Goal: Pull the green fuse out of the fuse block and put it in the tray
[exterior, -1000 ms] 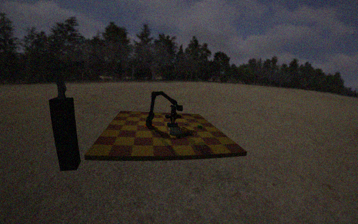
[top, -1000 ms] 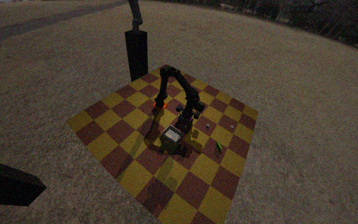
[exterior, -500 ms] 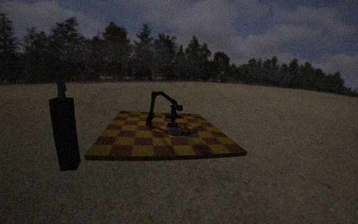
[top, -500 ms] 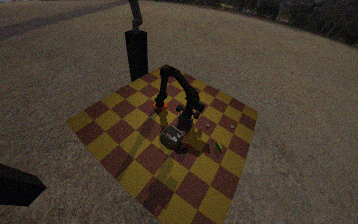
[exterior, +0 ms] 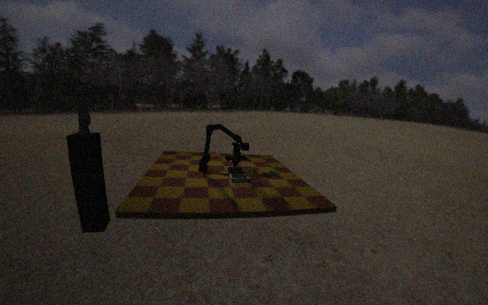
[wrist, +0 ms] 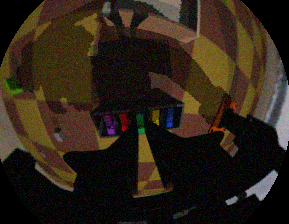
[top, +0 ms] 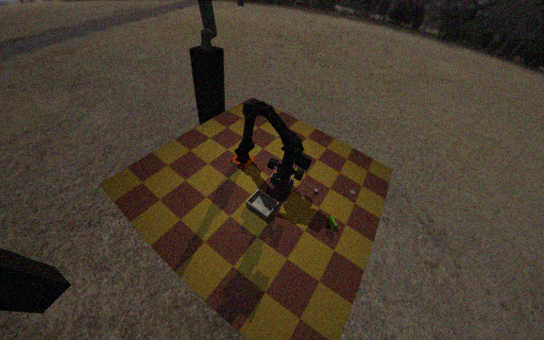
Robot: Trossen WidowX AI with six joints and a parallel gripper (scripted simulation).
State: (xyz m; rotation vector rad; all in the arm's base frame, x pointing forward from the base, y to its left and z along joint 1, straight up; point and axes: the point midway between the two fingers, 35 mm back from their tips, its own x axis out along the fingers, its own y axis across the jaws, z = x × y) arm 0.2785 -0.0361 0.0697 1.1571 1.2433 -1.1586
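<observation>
The white tray is 30 mm behind my gripper tip, 180 mm to the right of it and 40 mm below it. The rest, counted from my gripper tip: green fuse 10 mm below.
</observation>
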